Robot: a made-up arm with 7 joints.
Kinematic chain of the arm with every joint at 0, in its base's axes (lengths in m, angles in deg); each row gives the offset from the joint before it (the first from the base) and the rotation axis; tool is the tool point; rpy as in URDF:
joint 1: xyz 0 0 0.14 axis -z
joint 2: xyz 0 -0.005 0.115 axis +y
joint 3: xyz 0 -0.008 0.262 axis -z
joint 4: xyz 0 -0.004 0.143 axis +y
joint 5: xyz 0 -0.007 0.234 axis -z
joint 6: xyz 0 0 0.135 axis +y
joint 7: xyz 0 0 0.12 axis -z
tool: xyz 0 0 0 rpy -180 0 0
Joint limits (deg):
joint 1: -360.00..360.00
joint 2: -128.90..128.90
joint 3: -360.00..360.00
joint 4: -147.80..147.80
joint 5: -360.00..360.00
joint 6: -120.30..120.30
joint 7: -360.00..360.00
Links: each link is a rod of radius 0.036 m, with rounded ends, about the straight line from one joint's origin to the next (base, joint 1, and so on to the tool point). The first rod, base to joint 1, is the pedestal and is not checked.
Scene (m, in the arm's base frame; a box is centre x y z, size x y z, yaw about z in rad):
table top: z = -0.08
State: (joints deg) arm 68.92 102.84 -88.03 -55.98 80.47 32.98 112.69
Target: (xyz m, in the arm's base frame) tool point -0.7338 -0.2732 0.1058
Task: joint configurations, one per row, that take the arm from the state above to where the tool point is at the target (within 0.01 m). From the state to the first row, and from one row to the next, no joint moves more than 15 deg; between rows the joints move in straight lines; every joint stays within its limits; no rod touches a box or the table.
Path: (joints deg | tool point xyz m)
1: 80.86 102.38 -87.33 -55.74 80.44 31.35 112.69 | -0.2912 -0.7067 0.0561
2: 92.81 101.92 -86.64 -55.50 80.40 29.72 112.69 | -0.4325 -0.6364 0.0683
3: 104.75 101.46 -85.94 -55.26 80.37 28.08 112.69 | -0.5569 -0.5379 0.0807
4: 116.70 101.01 -85.24 -55.02 80.34 26.45 112.69 | -0.6589 -0.4150 0.0932
5: 128.64 100.55 -84.55 -54.78 80.31 24.82 112.69 | -0.7338 -0.2732 0.1058

